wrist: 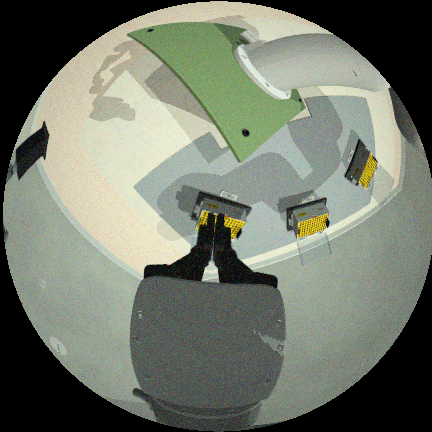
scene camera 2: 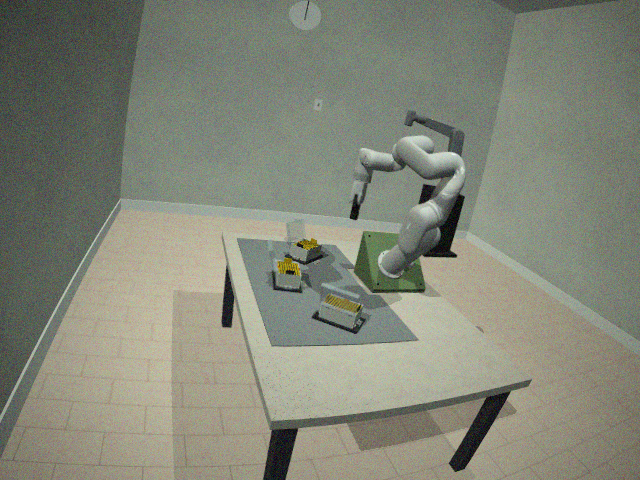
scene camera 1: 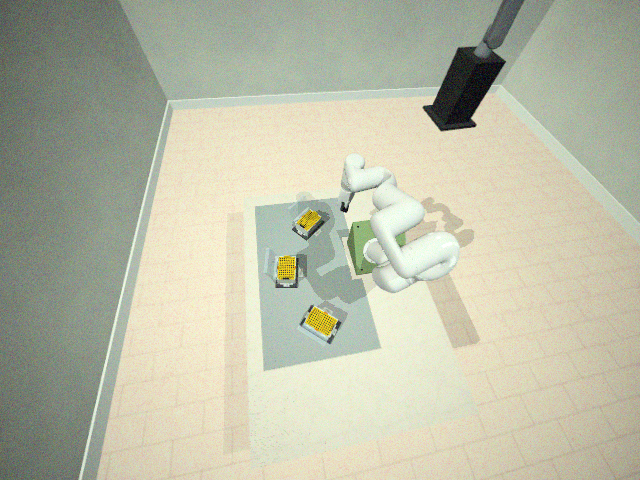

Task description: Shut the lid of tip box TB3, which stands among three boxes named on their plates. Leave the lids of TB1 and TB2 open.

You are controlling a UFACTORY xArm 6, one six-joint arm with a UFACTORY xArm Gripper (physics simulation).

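Frame: origin at the arm's base, x up, y ahead, z left, level; millimetres.
Where they show: gripper, fingertip midpoint: [wrist: 214, 222] [scene camera 2: 353, 219] [scene camera 1: 344, 210]; arm's base at its link origin: [wrist: 264, 69] [scene camera 2: 390, 264] [scene camera 1: 375, 250].
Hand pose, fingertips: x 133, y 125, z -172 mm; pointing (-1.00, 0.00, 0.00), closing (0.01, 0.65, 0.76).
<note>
Each offset is from my fingertips to the top centre of the thing. "spot": to the spot under its first point. Level surfaces: height alone.
TB3 @[dx -154, dy +140, dz -85 mm] [scene camera 1: 309, 220] [scene camera 2: 306, 251] [wrist: 239, 208] is the far box on the mat, with yellow tips inside. Its clear lid @[spot: dx -115, dy +188, dz -156 mm] [scene camera 2: 295, 229] stands upright, open; in the wrist view the fingers cover part of the box. The middle box @[dx -146, dy +311, dz +152 mm] [scene camera 1: 286, 267] [scene camera 2: 287, 276] [wrist: 313, 225] has its clear lid [scene camera 1: 269, 261] [wrist: 314, 248] open. The near box @[dx -146, dy +213, dz +429 mm] [scene camera 1: 321, 321] [scene camera 2: 340, 310] [wrist: 369, 170] has its lid @[spot: dx -80, dy +275, dz +487 mm] [scene camera 2: 338, 291] raised. I cannot read which is TB1 or TB2. My gripper [scene camera 1: 344, 208] [scene camera 2: 354, 217] [wrist: 214, 222] is shut and empty, high above the table, right of TB3 in both scene views.
The boxes stand on a grey mat @[dx -220 mm] [scene camera 1: 279, 351] [scene camera 2: 294, 333] on the pale table @[dx -223 mm] [scene camera 2: 387, 372]. The arm's green wedge base [scene camera 1: 360, 232] [scene camera 2: 370, 258] [wrist: 200, 75] stands right of the mat in the scene views. A black pedestal [scene camera 1: 465, 85] stands on the floor behind, at the right.
</note>
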